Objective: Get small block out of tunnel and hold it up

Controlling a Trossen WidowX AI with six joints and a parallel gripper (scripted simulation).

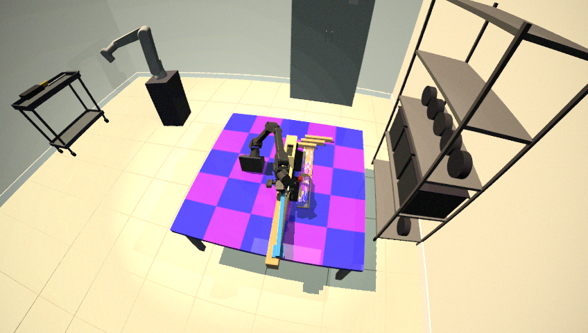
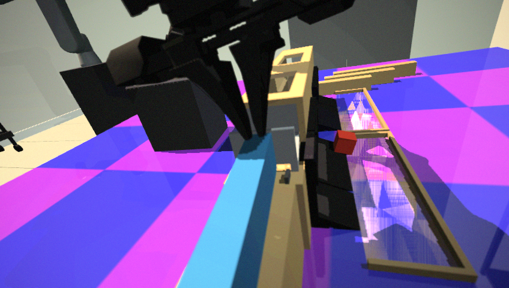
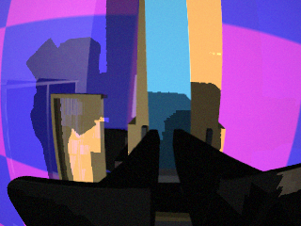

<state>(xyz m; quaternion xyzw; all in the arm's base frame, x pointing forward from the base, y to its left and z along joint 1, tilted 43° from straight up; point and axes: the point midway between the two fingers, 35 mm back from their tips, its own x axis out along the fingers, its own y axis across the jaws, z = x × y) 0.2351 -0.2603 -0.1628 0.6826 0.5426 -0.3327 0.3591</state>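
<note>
Right now my gripper tip is 10 cm short of the small red block, 22 cm to the right of it and 13 cm above it. From my gripper tip the other things lie so: tan tunnel 2 cm ahead, 7 cm to the left, 9 cm below.
</note>
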